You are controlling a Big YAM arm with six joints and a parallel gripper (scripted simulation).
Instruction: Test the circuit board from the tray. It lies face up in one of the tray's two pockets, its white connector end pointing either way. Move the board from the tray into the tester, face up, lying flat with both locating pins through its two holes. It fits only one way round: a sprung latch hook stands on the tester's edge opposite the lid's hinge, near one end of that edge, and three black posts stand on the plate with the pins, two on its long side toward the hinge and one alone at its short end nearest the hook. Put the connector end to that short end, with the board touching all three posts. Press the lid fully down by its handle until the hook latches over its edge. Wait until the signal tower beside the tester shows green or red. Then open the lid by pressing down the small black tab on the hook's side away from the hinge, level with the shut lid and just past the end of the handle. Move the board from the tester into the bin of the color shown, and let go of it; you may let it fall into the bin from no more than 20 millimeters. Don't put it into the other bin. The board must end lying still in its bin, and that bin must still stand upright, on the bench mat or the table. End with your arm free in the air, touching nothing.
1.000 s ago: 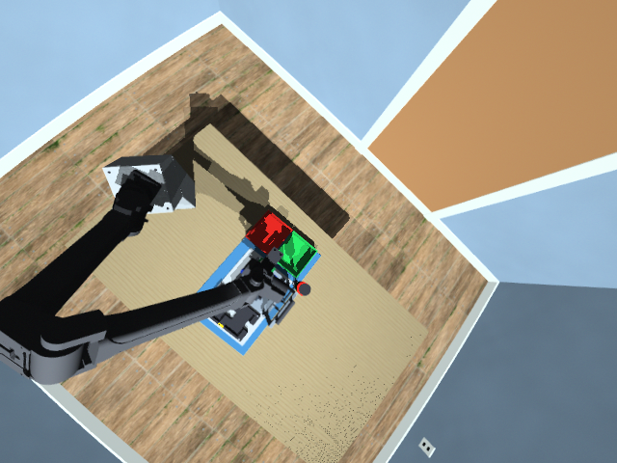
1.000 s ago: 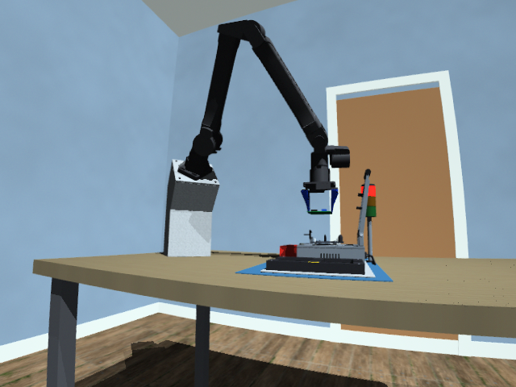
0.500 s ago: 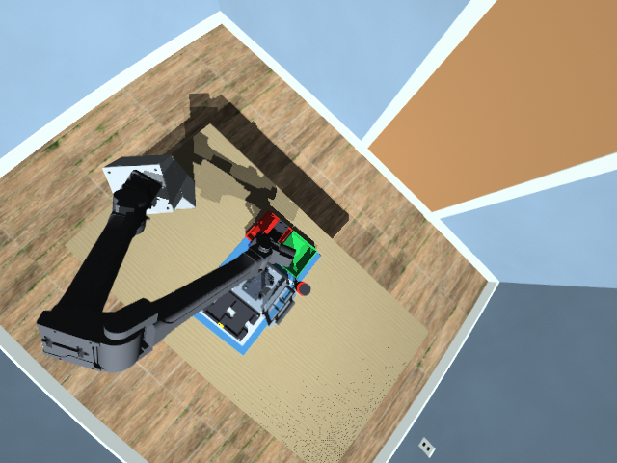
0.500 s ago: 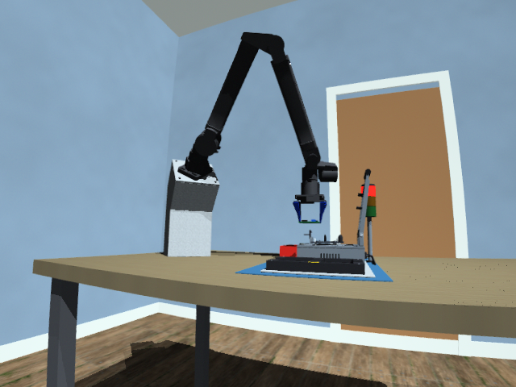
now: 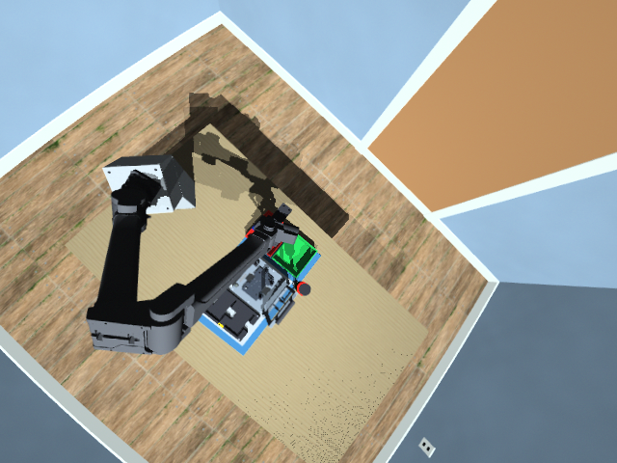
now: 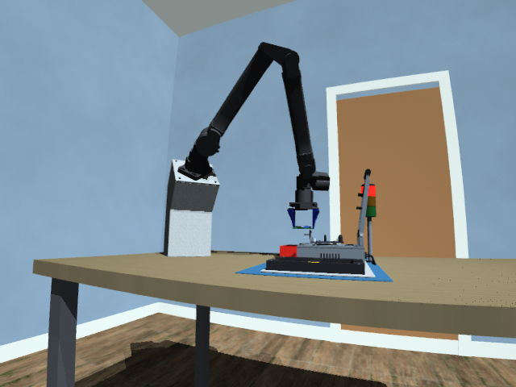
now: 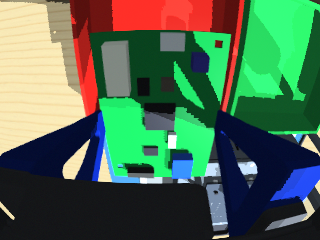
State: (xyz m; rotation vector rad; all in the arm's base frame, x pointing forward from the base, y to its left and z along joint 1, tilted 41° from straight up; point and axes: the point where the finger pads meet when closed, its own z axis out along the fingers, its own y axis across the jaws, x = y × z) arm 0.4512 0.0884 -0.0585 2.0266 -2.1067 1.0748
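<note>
The red bin lies 10 mm to the left of my hand and 100 mm below it. Also, from my hand: green bin: 140 mm ahead, 20 mm to the right, 100 mm below; green circuit board: right at my hand; black latch hook: 10 mm ahead, 140 mm to the right, 30 mm below.
</note>
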